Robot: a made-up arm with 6 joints.
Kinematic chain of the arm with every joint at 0, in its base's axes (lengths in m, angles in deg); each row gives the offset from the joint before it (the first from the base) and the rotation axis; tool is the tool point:
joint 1: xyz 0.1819 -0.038 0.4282 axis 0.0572 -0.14 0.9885
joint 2: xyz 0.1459 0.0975 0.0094 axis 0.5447 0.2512 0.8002
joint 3: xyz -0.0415 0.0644 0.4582 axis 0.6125 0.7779 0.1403
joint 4: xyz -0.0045 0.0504 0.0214 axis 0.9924 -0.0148 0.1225
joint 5: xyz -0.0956 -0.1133 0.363 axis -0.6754 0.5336 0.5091
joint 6: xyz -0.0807 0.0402 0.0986 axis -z
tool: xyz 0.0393 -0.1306 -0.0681
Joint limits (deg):
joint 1: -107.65..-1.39
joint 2: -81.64..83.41
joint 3: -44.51..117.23
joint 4: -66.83..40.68
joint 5: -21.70..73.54
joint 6: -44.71..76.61
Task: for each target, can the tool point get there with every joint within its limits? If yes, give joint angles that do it. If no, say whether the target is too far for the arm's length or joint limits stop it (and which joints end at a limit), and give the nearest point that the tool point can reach.
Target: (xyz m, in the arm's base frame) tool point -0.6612 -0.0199 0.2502
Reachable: no: joint limits stop it (at a limit: joint 1, joint 3, joint 4, joint 6) | nearest point -0.1950 -0.2677 0.4832 | short by 0.577 m
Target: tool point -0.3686 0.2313 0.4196
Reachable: no: joint limits stop it (at a limit: joint 1, joint 2, joint 3, joint 4) | nearest point -0.0239 0.1701 0.6357 | short by 0.411 m
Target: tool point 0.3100 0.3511 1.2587
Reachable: yes | joints -32.79 -25.38 -12.40 3.92 25.22 6.25
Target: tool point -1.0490 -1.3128 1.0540
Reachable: no: too far | nearest point -0.3712 -0.7955 0.9204 | short by 0.863 m
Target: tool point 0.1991 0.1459 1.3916
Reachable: yes | joints -21.19 -0.37 5.00 -20.00 11.02 43.05
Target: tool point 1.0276 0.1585 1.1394
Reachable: yes | joints -64.87 -33.09 8.32 -47.51 55.09 39.18
